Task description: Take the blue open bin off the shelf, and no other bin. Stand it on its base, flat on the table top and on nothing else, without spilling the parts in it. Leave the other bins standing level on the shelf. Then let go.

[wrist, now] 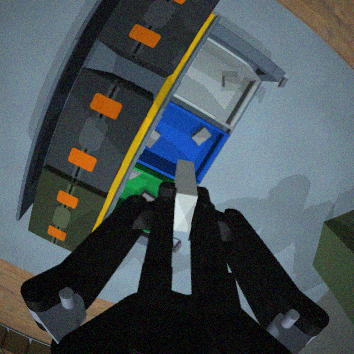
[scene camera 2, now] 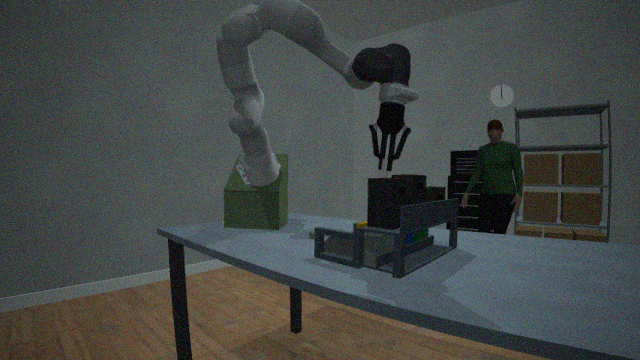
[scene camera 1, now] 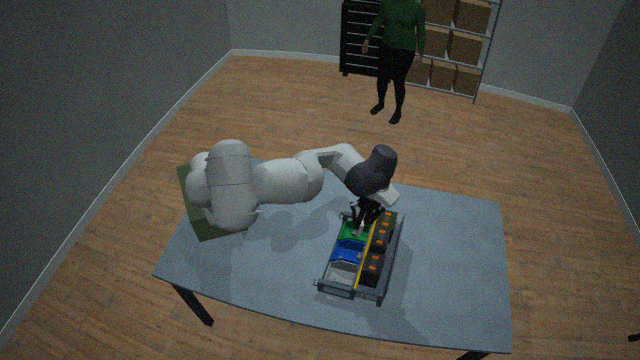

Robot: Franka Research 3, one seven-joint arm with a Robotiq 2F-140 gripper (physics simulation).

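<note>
The blue open bin (scene camera 1: 345, 254) (wrist: 175, 122) sits in the low grey shelf (scene camera 1: 393, 257) (scene camera 2: 430, 213) (wrist: 242, 42), between a green bin (scene camera 1: 347, 233) (wrist: 135, 188) and a light grey bin (scene camera 1: 341, 274) (wrist: 200, 82). Grey parts lie in the blue bin. In scene camera 2 a small blue patch shows behind the shelf frame. My gripper (scene camera 1: 358, 231) (scene camera 2: 384, 170) (wrist: 182, 174) points down with its fingers together and holds nothing. It hangs above the bins, higher than the case tops. In the wrist view its fingertips cover part of the green bin and reach the blue bin's near edge.
Dark cases with orange latches (scene camera 1: 381, 241) (scene camera 2: 382, 202) (wrist: 75, 117) and an olive case (scene camera 2: 436, 193) (wrist: 45, 220) stand tall beside the bins, behind a yellow rail (wrist: 132, 156). A green block (scene camera 2: 252, 207) (wrist: 345, 255) is under the arm's base. The table (scene camera 1: 450, 275) carries the shelf.
</note>
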